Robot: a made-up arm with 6 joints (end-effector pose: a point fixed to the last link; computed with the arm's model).
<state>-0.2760 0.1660 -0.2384 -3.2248 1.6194 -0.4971</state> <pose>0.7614 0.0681 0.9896 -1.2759 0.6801 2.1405</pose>
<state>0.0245 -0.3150 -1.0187 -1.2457 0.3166 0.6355</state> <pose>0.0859 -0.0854 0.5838 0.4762 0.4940 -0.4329</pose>
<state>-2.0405 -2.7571 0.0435 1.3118 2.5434 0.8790</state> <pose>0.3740 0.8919 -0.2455 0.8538 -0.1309 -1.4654</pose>
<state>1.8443 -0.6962 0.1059 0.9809 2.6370 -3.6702</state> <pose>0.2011 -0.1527 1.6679 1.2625 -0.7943 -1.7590</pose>
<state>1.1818 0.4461 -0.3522 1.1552 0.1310 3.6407</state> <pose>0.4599 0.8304 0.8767 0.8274 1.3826 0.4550</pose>
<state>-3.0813 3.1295 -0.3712 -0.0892 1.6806 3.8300</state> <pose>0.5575 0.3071 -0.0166 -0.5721 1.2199 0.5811</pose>
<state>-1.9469 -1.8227 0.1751 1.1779 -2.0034 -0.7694</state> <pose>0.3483 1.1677 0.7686 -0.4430 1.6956 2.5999</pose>
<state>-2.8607 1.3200 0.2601 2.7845 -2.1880 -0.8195</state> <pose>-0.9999 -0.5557 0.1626 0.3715 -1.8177 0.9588</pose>
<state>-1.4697 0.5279 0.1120 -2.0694 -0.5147 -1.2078</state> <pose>0.2169 -0.8395 0.6507 -2.4733 1.4098 -0.0126</pose>
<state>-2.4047 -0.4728 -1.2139 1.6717 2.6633 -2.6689</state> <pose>-0.2123 -0.2299 0.9200 1.5619 -0.3586 0.5862</pose>
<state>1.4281 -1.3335 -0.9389 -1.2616 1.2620 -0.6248</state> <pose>0.0769 -0.0509 0.6605 2.4712 -0.1114 0.5102</pose>
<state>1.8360 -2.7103 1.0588 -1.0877 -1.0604 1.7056</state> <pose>0.3761 -0.8992 -0.3690 1.1189 -2.2254 -1.0533</pose>
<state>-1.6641 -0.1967 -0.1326 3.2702 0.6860 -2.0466</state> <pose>0.2251 -0.5115 1.2191 -0.3796 1.3458 -1.1076</pose>
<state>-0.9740 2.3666 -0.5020 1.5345 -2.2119 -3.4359</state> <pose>-0.0163 0.0064 -0.4836 -0.8863 0.9223 -1.8068</pose>
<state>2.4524 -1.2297 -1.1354 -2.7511 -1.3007 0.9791</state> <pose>-0.1132 -0.2350 0.6880 -0.9748 -1.2280 -1.6931</pose>
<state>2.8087 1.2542 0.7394 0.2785 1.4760 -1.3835</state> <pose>-1.1388 0.6725 0.4688 -0.9705 -1.2183 -2.1104</pose>
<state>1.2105 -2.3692 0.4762 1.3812 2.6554 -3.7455</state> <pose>-0.3761 -1.1448 -0.1232 -1.0180 -0.6170 1.7168</pose>
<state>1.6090 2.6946 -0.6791 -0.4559 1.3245 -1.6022</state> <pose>0.2560 -0.2567 0.0742 -0.3361 1.0672 -0.3313</pose>
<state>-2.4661 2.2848 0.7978 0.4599 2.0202 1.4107</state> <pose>-0.7288 -0.2693 -0.6255 -1.3959 1.1759 -1.9022</pose>
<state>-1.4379 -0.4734 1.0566 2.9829 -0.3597 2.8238</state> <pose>0.2209 0.3898 1.7803 -0.9565 -1.6622 -0.5808</pose>
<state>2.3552 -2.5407 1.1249 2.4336 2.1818 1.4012</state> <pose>0.4744 -0.7700 -0.6025 -1.2250 -0.4202 -2.3616</pose>
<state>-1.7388 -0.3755 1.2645 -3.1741 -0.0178 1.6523</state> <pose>0.3245 0.2755 1.8070 -0.2384 -1.5584 -0.1018</pose>
